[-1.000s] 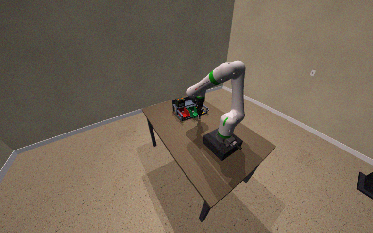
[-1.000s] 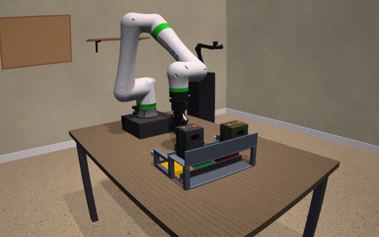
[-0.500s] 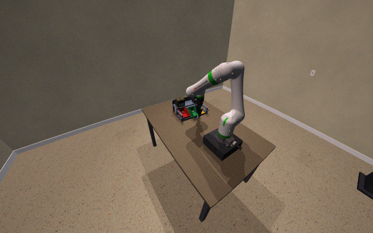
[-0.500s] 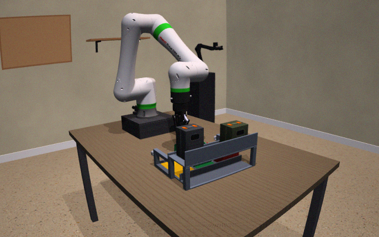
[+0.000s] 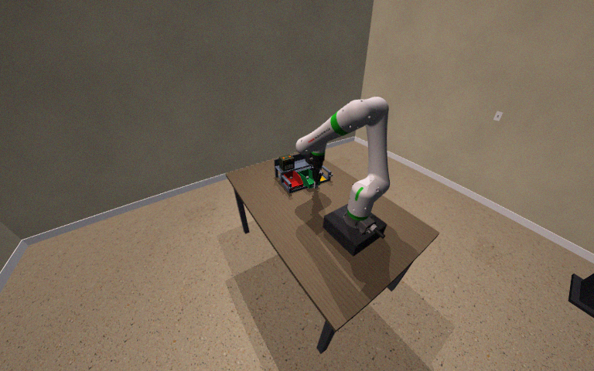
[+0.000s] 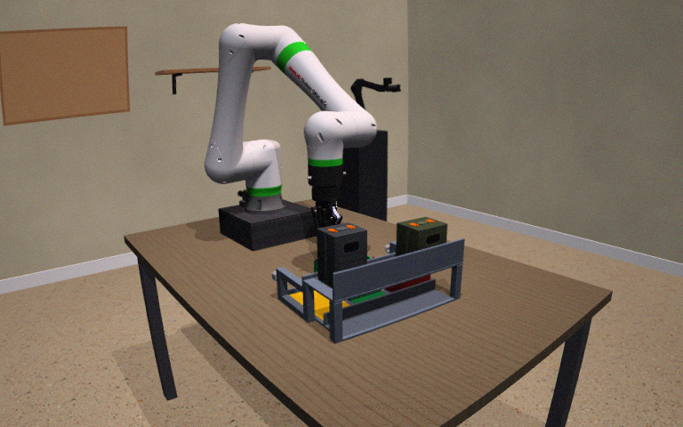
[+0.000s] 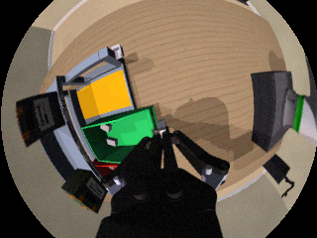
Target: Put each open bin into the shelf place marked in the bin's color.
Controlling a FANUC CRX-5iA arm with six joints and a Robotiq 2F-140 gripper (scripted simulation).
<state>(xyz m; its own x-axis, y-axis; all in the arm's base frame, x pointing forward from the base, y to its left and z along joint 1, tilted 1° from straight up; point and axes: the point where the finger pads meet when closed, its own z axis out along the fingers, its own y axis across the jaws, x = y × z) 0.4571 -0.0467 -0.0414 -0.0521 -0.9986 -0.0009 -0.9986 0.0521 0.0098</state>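
The green bin is 10 cm ahead of my hand and 1 cm below it. From my hand the other things lie so: olive box: 26 cm ahead, 10 cm to the left, 9 cm above; then black box: 24 cm ahead, 13 cm to the right, 10 cm above; then red bin: 16 cm ahead, 11 cm to the left, 2 cm below.
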